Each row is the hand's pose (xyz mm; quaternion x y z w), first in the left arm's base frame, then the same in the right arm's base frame.
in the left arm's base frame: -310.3 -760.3 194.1 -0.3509 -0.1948 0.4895 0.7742
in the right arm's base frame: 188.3 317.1 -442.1 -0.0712 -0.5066 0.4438 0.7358
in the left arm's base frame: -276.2 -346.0 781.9 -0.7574 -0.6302 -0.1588 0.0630
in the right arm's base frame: -3.8 196.9 241.2 -0.5535 -0.6355 -0.4620 0.2762
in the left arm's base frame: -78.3 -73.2 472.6 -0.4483 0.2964 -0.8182 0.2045
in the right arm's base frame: 119.2 636.9 262.4 -0.2725 0.4759 -0.6641 0.5081
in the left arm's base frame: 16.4 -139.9 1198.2 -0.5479 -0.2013 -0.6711 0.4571
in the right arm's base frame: 139.6 98.3 761.8 -0.2166 -0.0778 -0.6872 0.6890
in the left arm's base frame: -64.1 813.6 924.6 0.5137 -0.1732 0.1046 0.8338
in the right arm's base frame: -245.1 934.8 1139.6 0.7838 -0.2269 0.2207 0.5343
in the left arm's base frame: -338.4 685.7 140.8 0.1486 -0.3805 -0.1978 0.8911
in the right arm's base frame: -353.8 1348.5 416.4 0.5415 -0.3665 -0.1685 0.7376
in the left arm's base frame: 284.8 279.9 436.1 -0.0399 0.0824 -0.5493 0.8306
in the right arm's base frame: 331.6 969.9 581.6 0.3247 0.1631 -0.3528 0.8623
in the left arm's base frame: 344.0 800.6 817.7 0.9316 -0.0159 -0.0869 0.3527
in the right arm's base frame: 150.1 1072.2 1195.5 -0.9902 -0.1093 -0.0863 0.0078
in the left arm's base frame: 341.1 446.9 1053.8 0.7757 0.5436 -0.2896 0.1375
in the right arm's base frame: 245.6 661.8 1138.6 -0.7134 -0.6972 -0.0541 0.0454
